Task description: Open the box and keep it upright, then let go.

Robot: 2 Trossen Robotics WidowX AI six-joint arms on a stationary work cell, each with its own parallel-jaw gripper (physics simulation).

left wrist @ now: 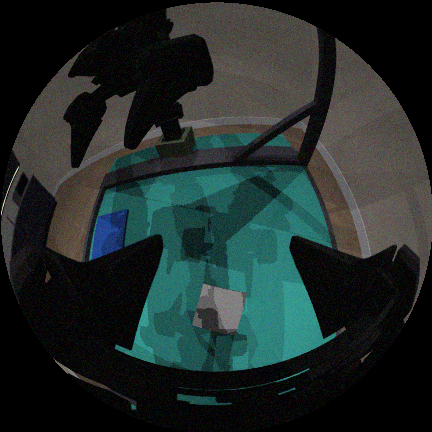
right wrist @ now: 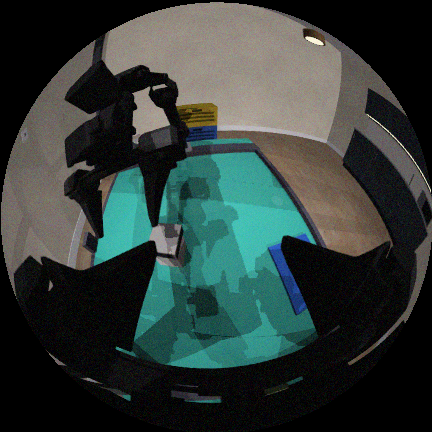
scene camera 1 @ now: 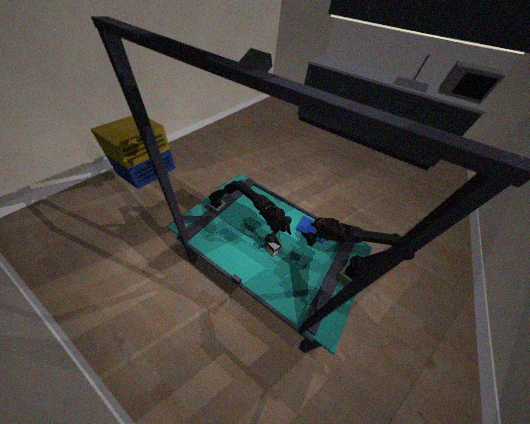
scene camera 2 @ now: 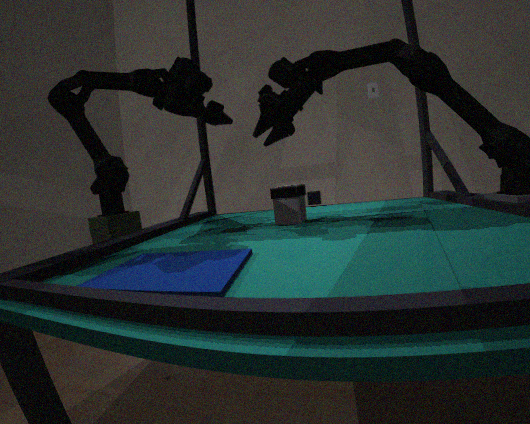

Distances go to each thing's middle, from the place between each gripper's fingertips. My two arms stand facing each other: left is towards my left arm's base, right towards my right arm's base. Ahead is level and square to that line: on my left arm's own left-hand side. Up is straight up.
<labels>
My left gripper is now 35 cm short of the flat blue panel [scene camera 2: 199, 273], 22 cm above it and 9 cm to the left of it.
Right now the flat blue panel is 27 cm below my right hand, 25 cm ahead of it and 3 cm to the right of it.
</labels>
